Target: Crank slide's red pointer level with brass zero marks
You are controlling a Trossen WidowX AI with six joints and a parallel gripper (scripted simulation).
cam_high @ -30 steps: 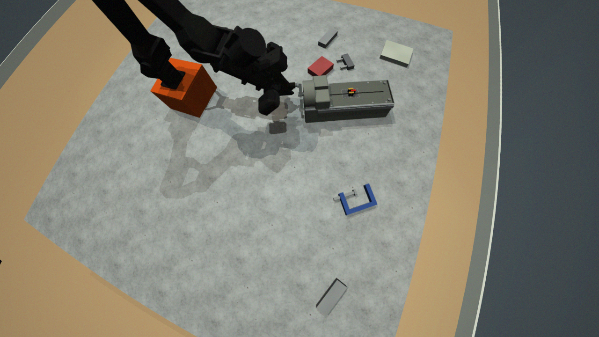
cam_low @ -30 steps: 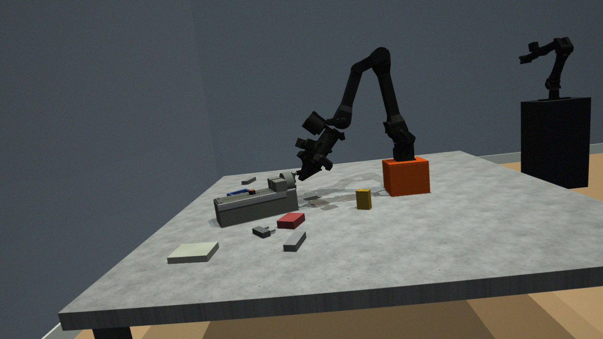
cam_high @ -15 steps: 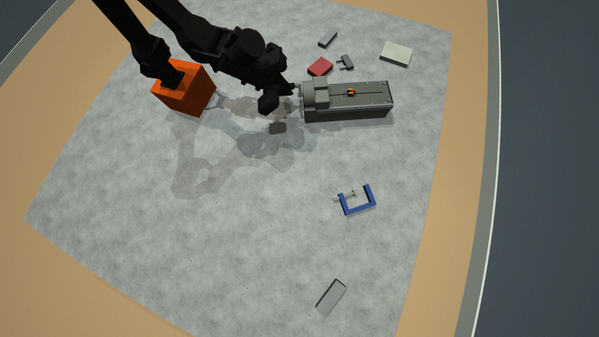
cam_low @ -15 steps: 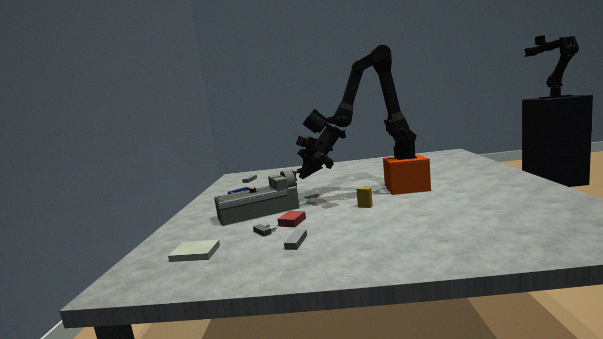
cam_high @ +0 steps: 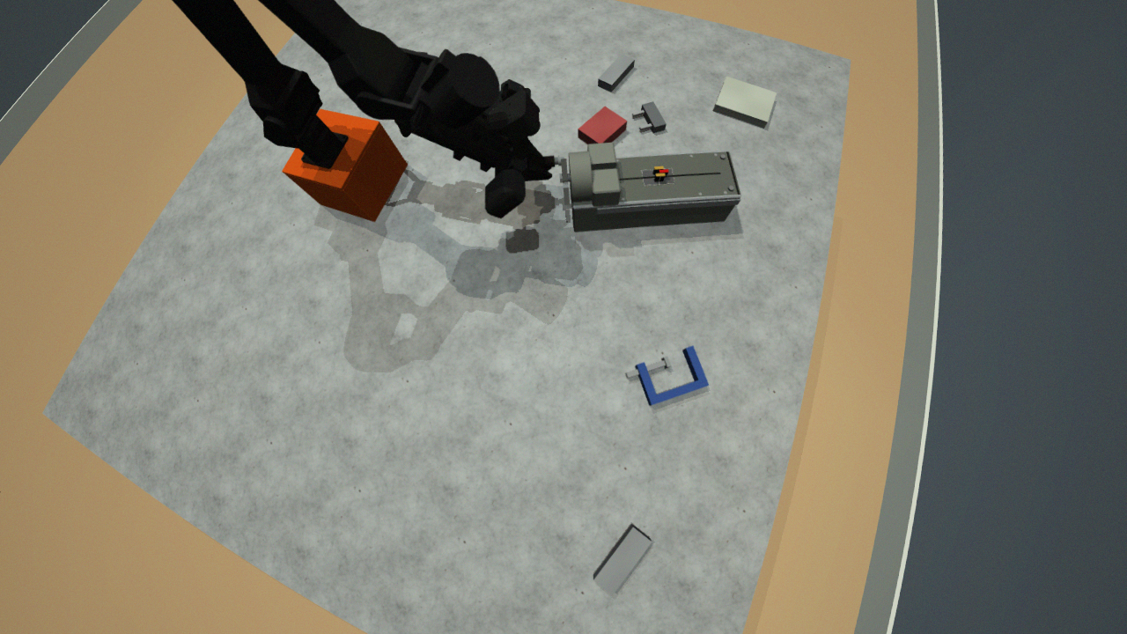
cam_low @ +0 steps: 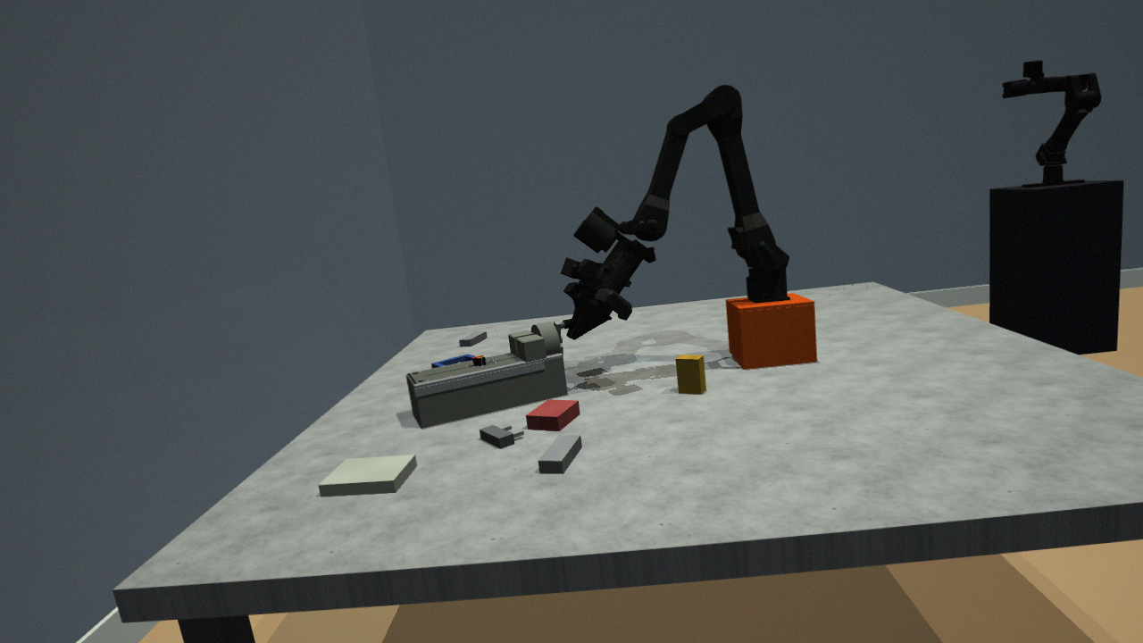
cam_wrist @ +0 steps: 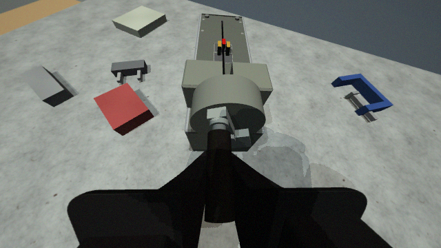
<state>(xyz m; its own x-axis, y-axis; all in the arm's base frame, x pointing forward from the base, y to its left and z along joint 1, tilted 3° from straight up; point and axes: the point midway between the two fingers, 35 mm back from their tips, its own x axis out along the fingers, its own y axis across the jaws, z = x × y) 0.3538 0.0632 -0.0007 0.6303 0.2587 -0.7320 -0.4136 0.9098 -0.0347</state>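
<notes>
Right now my gripper tip is 10 mm past the black crank handle, 10 mm to the left of it and 30 mm below it. Also, from my gripper tip: red pointer: 160 mm ahead, 60 mm to the left, 10 mm below; then yellow block: 200 mm behind, 100 mm to the left, 60 mm below; then red block: 30 mm ahead, 180 mm to the left, 80 mm below.
</notes>
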